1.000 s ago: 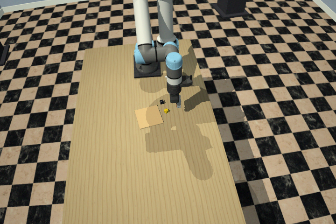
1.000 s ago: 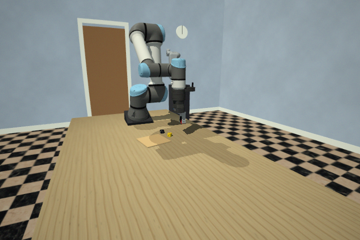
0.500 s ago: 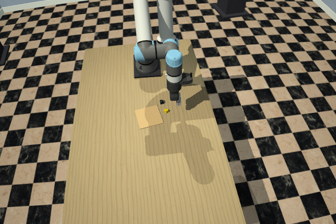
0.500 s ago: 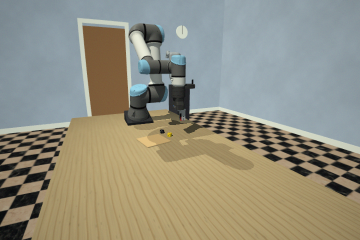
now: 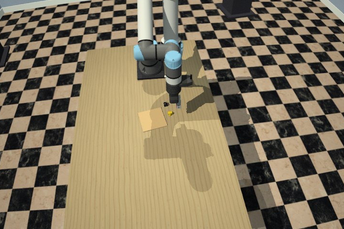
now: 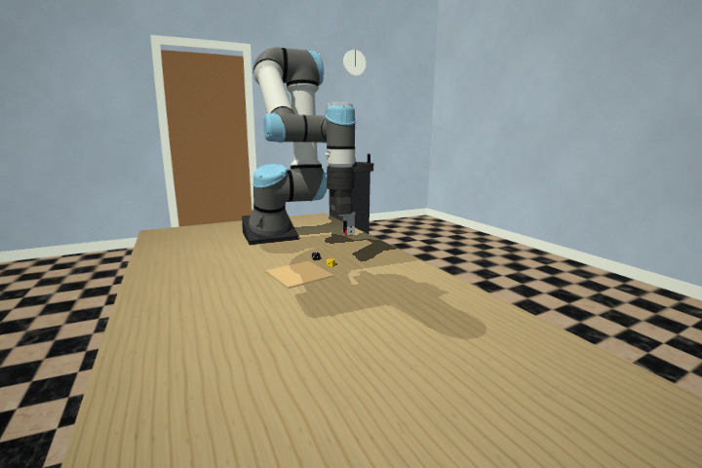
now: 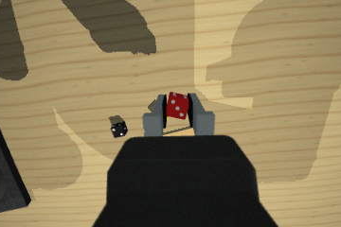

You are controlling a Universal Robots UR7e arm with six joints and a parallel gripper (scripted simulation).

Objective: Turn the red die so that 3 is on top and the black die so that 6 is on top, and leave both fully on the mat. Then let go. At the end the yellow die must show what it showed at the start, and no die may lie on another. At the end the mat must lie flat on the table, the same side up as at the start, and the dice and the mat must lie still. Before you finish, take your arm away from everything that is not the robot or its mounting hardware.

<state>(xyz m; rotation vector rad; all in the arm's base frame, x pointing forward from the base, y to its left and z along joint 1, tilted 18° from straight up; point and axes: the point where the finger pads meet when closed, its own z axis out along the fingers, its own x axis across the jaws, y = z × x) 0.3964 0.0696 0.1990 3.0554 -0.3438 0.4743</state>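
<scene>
Now: hand 30 mm past the tan mat, 150 mm to the left of it and 120 mm above it. Also, from my hand: black die: 110 mm behind, 40 mm to the right, 110 mm below; then red die: 10 mm below; then yellow die: 40 mm behind, 40 mm to the right, 110 mm below.
</scene>
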